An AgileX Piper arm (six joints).
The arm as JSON. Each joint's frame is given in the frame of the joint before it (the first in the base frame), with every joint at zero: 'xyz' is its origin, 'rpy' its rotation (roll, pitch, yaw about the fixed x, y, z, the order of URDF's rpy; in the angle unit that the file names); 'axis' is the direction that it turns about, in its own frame. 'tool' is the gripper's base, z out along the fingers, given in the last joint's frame.
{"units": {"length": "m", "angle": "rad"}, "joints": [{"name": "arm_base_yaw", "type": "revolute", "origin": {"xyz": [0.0, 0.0, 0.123], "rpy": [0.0, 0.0, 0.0]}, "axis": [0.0, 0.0, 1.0]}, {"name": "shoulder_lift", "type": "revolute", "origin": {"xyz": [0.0, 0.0, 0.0], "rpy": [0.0, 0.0, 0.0]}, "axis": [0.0, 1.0, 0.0]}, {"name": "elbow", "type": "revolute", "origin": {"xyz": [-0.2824, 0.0, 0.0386], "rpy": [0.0, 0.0, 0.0]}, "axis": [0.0, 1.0, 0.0]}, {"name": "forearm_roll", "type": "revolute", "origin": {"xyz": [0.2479, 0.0, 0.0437], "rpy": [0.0, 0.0, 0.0]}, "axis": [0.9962, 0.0, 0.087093]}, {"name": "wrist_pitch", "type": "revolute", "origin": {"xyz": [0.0, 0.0, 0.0], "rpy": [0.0, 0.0, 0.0]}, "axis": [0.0, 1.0, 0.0]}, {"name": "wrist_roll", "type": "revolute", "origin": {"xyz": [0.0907, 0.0, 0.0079], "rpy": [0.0, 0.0, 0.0]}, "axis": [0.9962, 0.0, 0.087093]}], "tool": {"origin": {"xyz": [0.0, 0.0, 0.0], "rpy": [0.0, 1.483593, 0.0]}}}
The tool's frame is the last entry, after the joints.
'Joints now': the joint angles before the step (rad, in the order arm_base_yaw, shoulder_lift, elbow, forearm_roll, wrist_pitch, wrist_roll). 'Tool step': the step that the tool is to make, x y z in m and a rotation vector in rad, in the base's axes. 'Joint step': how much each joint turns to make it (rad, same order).
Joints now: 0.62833 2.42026 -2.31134 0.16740 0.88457 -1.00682
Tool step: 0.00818 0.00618 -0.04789 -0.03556 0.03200 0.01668
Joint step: 0.00000 0.09122 -0.00007 0.00886 -0.04098 -0.03066
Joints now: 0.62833 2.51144 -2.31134 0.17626 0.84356 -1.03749
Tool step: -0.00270 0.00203 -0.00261 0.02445 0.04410 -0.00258
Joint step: 0.00000 0.00425 -0.00004 0.04505 0.01729 0.00099
